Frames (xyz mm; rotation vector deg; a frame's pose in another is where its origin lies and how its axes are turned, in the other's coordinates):
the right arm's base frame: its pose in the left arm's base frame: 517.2 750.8 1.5 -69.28 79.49 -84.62
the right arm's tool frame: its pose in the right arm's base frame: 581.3 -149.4 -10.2 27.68 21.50 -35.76
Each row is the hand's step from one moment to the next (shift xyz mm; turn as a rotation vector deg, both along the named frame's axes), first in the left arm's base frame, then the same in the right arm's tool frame.
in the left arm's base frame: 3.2 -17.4 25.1 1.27 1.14 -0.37
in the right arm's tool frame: 21.9 -2.1 21.5 -1.61 -0.54 0.42
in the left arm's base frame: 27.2 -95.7 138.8 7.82 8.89 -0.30
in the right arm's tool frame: 114.9 -11.0 125.9 -9.76 -6.02 2.98
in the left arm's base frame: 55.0 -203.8 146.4 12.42 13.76 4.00
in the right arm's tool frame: 160.2 70.2 188.1 -12.72 -12.10 7.18
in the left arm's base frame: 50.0 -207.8 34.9 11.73 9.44 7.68
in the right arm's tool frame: 101.1 142.9 127.5 -7.85 -11.13 10.01
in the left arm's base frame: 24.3 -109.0 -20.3 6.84 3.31 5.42
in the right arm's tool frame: 31.9 99.1 45.2 -2.85 -5.38 7.07
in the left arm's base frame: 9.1 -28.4 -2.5 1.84 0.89 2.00
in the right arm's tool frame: 8.2 24.3 15.4 -0.45 -1.79 2.18
